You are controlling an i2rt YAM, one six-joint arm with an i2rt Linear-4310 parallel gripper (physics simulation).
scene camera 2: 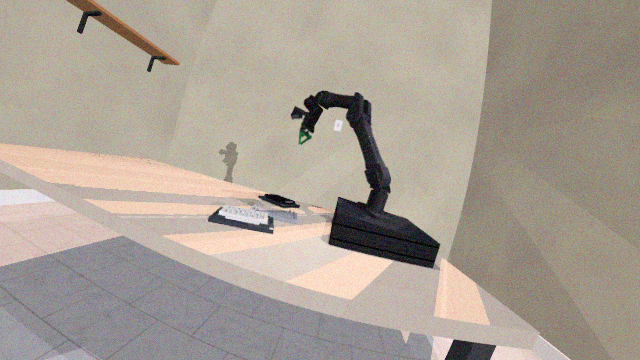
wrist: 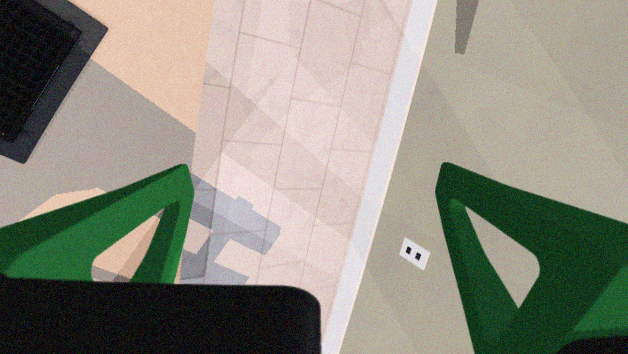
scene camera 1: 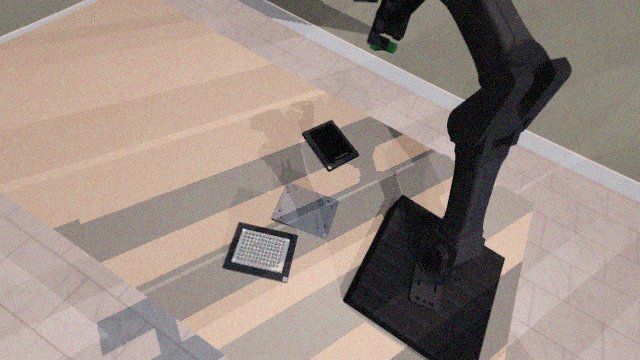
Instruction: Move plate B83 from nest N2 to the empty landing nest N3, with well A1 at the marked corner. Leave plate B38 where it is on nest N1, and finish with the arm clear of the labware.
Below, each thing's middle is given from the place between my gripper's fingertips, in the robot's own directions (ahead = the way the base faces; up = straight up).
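The grey nest plate [scene camera 1: 303, 209] is 2 cm ahead of my hand, 38 cm to the left of it and 32 cm below it. Then there is the white well plate [scene camera 1: 264, 251], which I find a little ahead of my hand, far to the left of it and far below it.
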